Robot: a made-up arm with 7 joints. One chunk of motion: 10 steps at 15 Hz.
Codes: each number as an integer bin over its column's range. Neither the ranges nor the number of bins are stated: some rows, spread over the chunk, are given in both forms.
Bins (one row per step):
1: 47 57 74 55 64 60 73
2: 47 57 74 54 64 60 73
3: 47 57 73 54 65 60 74
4: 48 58 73 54 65 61 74
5: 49 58 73 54 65 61 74
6: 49 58 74 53 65 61 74
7: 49 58 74 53 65 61 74
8: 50 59 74 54 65 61 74
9: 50 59 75 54 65 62 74
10: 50 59 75 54 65 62 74
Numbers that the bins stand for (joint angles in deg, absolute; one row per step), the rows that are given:
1: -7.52 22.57 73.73 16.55 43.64 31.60 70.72
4: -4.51 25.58 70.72 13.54 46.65 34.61 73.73
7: -1.50 25.58 73.73 10.53 46.65 34.61 73.73
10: 1.50 28.59 76.74 13.54 46.65 37.62 73.73
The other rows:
2: -7.52 22.57 73.73 13.54 43.64 31.60 70.72
3: -7.52 22.57 70.72 13.54 46.65 31.60 73.73
5: -1.50 25.58 70.72 13.54 46.65 34.61 73.73
6: -1.50 25.58 73.73 10.53 46.65 34.61 73.73
8: 1.50 28.59 73.73 13.54 46.65 34.61 73.73
9: 1.50 28.59 76.74 13.54 46.65 37.62 73.73

